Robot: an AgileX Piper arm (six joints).
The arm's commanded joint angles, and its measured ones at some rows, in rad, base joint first. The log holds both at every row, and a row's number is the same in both.
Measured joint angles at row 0:
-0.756 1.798 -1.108 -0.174 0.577 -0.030
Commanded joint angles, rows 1 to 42:
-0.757 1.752 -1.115 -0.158 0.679 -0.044
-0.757 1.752 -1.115 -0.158 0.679 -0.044
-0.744 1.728 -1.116 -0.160 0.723 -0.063
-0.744 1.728 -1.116 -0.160 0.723 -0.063
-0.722 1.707 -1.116 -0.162 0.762 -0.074
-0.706 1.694 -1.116 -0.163 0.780 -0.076
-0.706 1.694 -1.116 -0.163 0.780 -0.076
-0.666 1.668 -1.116 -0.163 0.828 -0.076
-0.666 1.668 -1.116 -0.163 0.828 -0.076
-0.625 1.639 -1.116 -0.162 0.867 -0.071
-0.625 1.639 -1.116 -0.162 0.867 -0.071
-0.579 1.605 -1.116 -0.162 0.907 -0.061
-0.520 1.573 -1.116 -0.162 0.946 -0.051
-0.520 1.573 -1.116 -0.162 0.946 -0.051
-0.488 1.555 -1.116 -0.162 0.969 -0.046
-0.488 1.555 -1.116 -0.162 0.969 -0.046
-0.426 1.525 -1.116 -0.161 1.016 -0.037
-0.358 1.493 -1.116 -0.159 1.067 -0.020
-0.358 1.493 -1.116 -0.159 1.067 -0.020
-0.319 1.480 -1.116 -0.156 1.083 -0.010
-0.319 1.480 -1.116 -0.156 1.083 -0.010
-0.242 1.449 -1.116 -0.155 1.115 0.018
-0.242 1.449 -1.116 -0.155 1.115 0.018
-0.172 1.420 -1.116 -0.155 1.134 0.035
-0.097 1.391 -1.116 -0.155 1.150 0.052
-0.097 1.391 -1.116 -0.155 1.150 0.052
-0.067 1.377 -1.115 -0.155 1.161 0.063
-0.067 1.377 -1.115 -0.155 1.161 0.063
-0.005 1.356 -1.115 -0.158 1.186 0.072
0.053 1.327 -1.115 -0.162 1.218 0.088
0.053 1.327 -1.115 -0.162 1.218 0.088
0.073 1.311 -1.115 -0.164 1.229 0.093
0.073 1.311 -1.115 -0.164 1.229 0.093
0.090 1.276 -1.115 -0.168 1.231 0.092
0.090 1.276 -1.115 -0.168 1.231 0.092
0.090 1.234 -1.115 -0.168 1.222 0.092
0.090 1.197 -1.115 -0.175 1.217 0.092
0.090 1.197 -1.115 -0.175 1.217 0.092
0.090 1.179 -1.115 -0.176 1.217 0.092
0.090 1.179 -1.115 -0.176 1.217 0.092
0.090 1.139 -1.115 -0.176 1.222 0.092
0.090 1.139 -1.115 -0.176 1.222 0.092
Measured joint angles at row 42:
0.086 1.189 -1.113 -0.163 1.216 0.090
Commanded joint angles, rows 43 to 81:
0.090 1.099 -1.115 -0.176 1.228 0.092
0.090 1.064 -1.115 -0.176 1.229 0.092
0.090 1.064 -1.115 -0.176 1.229 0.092
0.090 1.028 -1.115 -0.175 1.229 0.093
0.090 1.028 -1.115 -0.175 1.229 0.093
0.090 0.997 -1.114 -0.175 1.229 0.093
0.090 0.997 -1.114 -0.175 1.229 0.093
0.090 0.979 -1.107 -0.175 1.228 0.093
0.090 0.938 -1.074 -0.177 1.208 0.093
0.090 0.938 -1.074 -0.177 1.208 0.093
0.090 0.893 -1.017 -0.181 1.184 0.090
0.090 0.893 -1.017 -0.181 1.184 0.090
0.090 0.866 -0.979 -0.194 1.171 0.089
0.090 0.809 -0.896 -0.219 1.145 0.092
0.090 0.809 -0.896 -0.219 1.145 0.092
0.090 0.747 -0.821 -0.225 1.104 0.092
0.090 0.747 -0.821 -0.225 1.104 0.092
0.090 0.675 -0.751 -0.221 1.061 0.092
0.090 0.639 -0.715 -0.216 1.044 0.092
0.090 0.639 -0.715 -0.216 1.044 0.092
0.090 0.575 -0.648 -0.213 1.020 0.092
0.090 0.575 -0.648 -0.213 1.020 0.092
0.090 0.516 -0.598 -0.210 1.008 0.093
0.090 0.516 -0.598 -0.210 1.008 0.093
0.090 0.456 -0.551 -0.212 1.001 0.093
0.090 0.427 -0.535 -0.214 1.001 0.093
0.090 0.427 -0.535 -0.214 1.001 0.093
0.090 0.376 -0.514 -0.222 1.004 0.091
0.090 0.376 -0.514 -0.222 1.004 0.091
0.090 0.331 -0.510 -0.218 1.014 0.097
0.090 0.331 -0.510 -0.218 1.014 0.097
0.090 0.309 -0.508 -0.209 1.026 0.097
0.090 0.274 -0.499 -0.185 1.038 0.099
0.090 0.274 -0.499 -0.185 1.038 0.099
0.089 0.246 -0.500 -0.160 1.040 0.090
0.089 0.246 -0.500 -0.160 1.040 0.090
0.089 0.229 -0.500 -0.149 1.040 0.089
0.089 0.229 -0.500 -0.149 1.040 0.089
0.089 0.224 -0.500 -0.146 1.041 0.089
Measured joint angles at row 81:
0.086 0.240 -0.502 -0.154 1.042 0.095
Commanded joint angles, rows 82 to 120:
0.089 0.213 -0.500 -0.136 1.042 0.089
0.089 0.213 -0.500 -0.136 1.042 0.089
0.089 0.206 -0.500 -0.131 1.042 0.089
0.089 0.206 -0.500 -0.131 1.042 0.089
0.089 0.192 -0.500 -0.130 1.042 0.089
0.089 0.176 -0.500 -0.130 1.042 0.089
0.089 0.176 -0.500 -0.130 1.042 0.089
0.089 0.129 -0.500 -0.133 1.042 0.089
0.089 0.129 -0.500 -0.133 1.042 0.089
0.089 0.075 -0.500 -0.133 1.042 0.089
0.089 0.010 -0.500 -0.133 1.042 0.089
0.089 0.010 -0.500 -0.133 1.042 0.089
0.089 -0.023 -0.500 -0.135 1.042 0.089
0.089 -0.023 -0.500 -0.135 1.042 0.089
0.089 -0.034 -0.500 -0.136 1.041 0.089
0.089 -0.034 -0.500 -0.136 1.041 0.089
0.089 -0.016 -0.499 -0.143 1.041 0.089
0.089 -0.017 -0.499 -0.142 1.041 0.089
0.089 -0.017 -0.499 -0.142 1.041 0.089
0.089 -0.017 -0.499 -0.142 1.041 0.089
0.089 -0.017 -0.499 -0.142 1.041 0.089
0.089 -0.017 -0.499 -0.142 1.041 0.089
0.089 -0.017 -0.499 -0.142 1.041 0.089
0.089 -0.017 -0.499 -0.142 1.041 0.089
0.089 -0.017 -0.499 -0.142 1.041 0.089
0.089 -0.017 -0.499 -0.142 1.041 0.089
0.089 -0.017 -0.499 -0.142 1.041 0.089
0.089 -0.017 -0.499 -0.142 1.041 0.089
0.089 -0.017 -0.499 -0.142 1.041 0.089
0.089 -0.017 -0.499 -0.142 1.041 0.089
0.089 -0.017 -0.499 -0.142 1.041 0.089
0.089 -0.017 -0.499 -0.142 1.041 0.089
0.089 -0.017 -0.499 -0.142 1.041 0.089
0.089 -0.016 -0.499 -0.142 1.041 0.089
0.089 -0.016 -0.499 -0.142 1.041 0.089
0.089 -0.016 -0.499 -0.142 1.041 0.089
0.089 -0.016 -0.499 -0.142 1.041 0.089
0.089 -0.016 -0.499 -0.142 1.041 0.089
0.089 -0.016 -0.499 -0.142 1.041 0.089
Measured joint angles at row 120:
0.086 -0.005 -0.502 -0.136 1.042 0.095
